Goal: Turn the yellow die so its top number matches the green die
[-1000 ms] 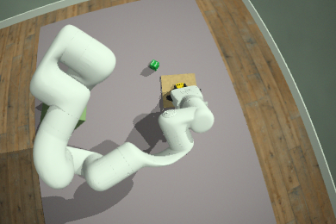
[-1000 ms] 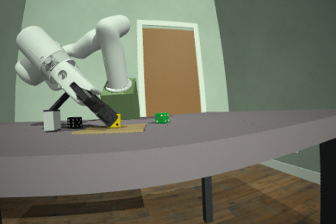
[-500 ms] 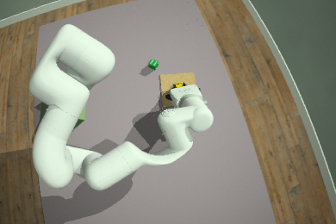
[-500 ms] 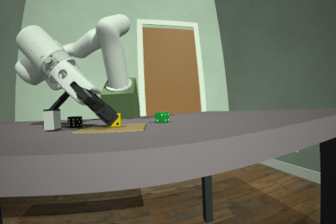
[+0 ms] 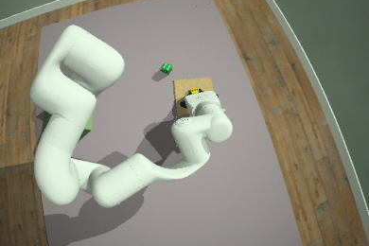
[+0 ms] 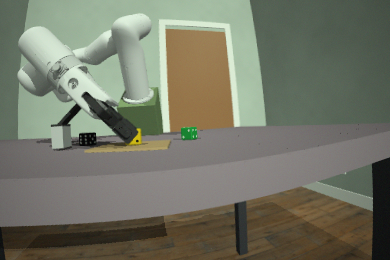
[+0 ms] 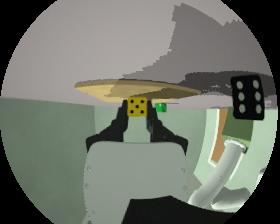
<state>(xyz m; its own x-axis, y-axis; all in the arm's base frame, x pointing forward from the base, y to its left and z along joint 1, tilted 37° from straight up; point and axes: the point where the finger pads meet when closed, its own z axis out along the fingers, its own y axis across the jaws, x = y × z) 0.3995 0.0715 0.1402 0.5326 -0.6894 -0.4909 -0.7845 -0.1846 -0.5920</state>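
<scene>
The yellow die lies 10 mm to the left of my hand and 10 mm below it. Also, from my hand: green die 120 mm to the left, 100 mm behind, 20 mm below; black die 120 mm to the right, 60 mm behind, 20 mm below; mat 30 mm below, 10 mm to the left.
</scene>
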